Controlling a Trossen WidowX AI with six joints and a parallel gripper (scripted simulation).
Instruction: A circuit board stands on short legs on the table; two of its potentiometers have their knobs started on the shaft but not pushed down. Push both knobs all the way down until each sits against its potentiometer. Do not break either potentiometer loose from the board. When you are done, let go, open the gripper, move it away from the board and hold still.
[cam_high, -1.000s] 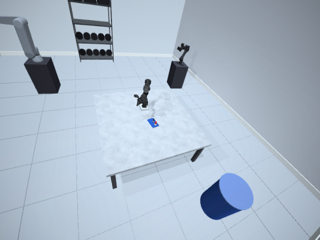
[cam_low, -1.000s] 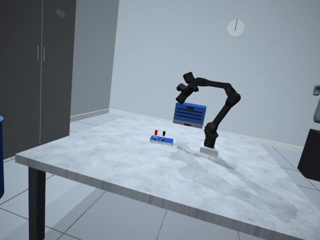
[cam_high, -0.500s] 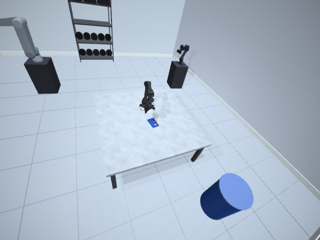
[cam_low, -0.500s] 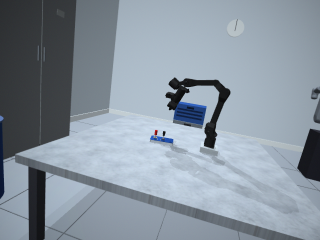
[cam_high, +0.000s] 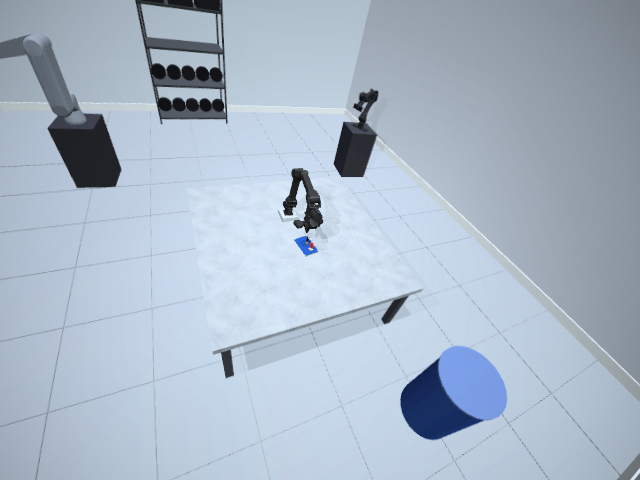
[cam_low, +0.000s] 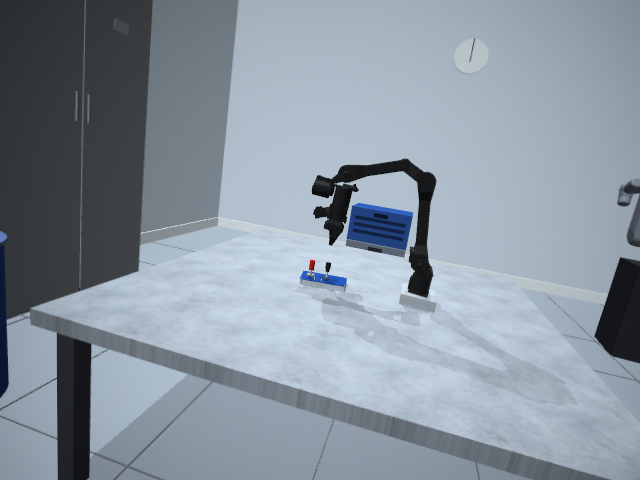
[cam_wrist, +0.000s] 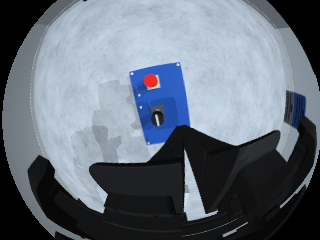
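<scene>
Right now the black knob is 1 cm behind my gripper tip, 2 cm to the left of it and 7 cm below it. The rest, counted from my gripper tip: red knob (4 cm ahead, 3 cm to the left, 8 cm below).
</scene>
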